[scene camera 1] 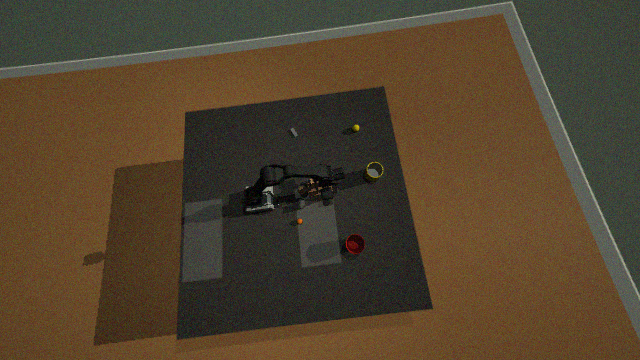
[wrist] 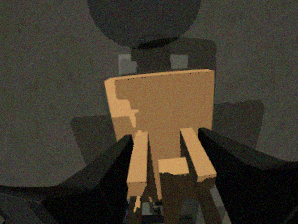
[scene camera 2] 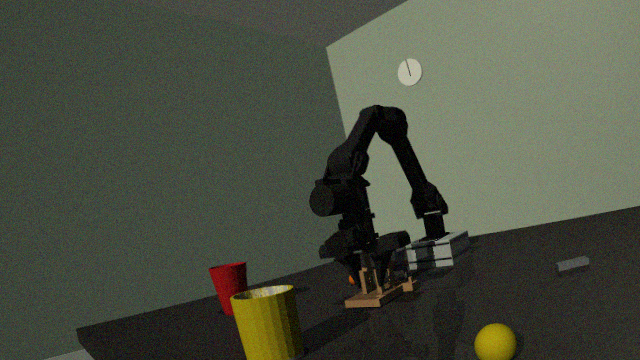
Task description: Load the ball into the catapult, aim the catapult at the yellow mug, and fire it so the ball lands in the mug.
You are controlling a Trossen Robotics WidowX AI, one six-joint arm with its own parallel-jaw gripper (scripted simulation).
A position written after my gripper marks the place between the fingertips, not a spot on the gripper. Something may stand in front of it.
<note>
I see my gripper (scene camera 2: 370, 287), a wooden catapult (scene camera 2: 375, 296) and a red mug (scene camera 2: 229, 279).
The wooden catapult also shows in the wrist view (wrist: 162, 111). My gripper is seen too in the wrist view (wrist: 165, 137). The wrist view misses the red mug: it is out of frame.
</note>
